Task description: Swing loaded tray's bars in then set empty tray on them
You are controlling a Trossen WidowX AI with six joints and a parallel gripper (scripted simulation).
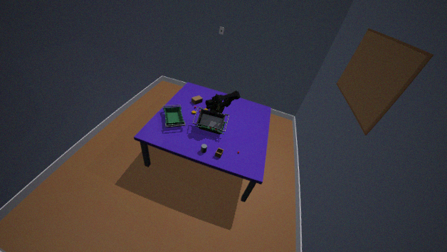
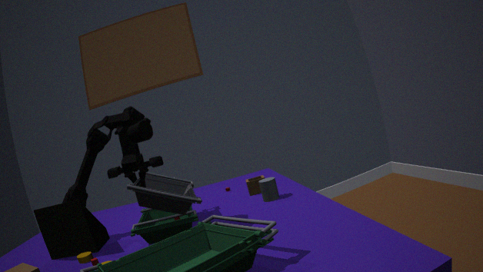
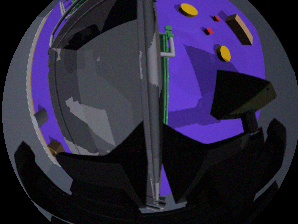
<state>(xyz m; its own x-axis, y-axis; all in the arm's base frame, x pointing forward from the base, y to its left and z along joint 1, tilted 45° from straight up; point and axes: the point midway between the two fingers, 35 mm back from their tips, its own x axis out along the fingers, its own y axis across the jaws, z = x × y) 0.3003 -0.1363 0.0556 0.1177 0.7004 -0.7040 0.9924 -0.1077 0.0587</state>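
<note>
The grey tray is 8 cm ahead of my gripper tip. Also, from my gripper tip: tan block: 38 cm behind, 27 cm to the right, 11 cm below; then red block: 34 cm to the left, 33 cm ahead, 13 cm below.
</note>
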